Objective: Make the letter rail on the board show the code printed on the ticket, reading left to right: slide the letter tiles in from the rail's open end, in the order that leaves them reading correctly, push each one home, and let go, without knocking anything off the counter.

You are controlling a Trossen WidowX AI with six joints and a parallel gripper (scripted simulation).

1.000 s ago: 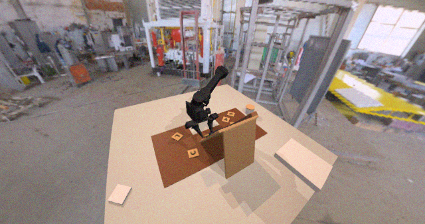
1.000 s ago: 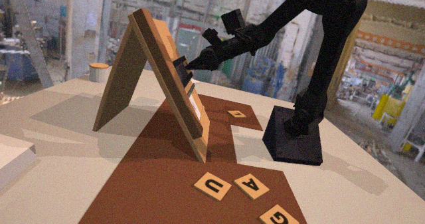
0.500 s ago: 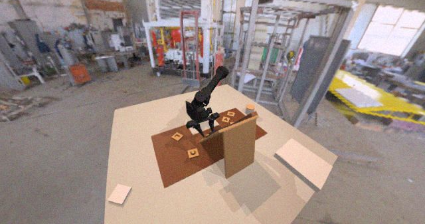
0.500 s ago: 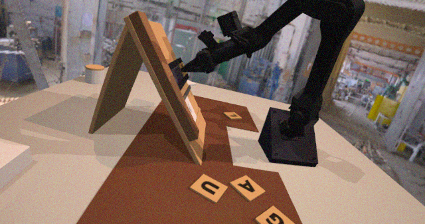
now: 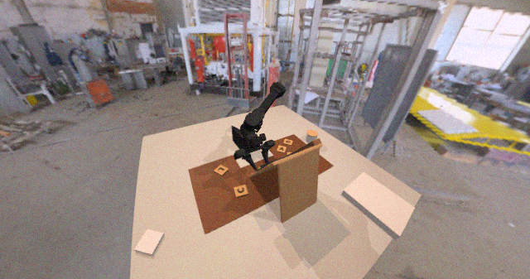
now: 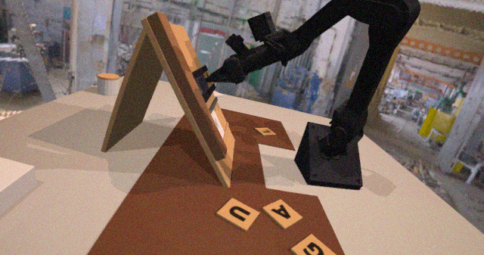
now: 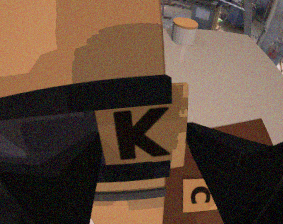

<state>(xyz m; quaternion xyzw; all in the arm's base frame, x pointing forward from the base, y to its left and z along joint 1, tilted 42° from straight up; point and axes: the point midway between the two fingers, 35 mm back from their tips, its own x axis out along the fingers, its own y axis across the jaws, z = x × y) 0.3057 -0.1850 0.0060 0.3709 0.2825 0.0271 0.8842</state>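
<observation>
My gripper tip is now 11 cm to the right of the white ticket, 8 cm above it and 4 cm past it. Round my gripper tip: brown mat: 17 cm below, 14 cm behind, 11 cm to the left; letter tile: 31 cm to the left, 16 cm below, 8 cm behind; white pad: 49 cm to the right, 16 cm below, 6 cm behind.
</observation>
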